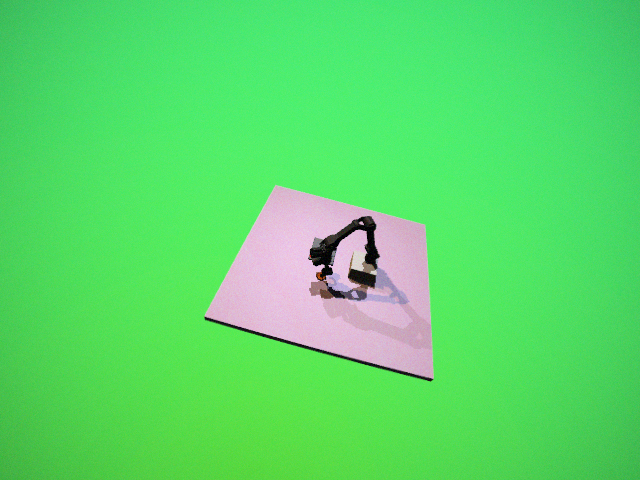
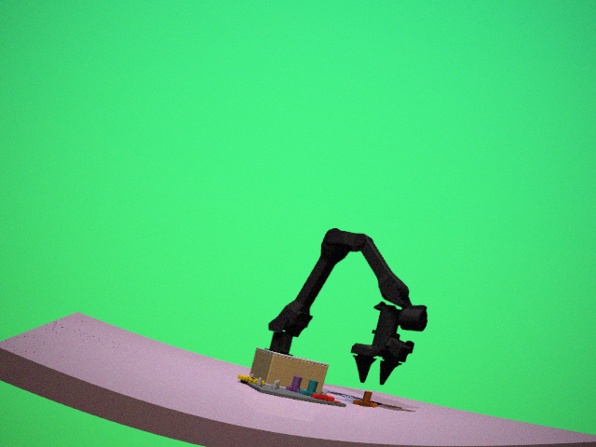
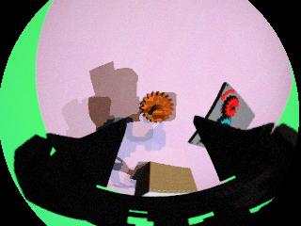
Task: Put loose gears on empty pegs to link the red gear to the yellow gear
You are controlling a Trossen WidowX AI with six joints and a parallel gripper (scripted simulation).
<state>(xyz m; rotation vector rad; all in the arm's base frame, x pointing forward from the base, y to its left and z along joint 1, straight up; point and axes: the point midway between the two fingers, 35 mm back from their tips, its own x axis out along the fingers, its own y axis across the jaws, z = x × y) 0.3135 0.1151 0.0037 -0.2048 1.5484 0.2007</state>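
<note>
Now: the orange gear 50 mm below my gripper tip. Also, from my gripper tip: teal gear (10 mm behind, 180 mm to the right, 40 mm below); red arrow (70 mm ahead, 150 mm to the right, 60 mm below); red gear (40 mm ahead, 170 mm to the right, 50 mm below).
</note>
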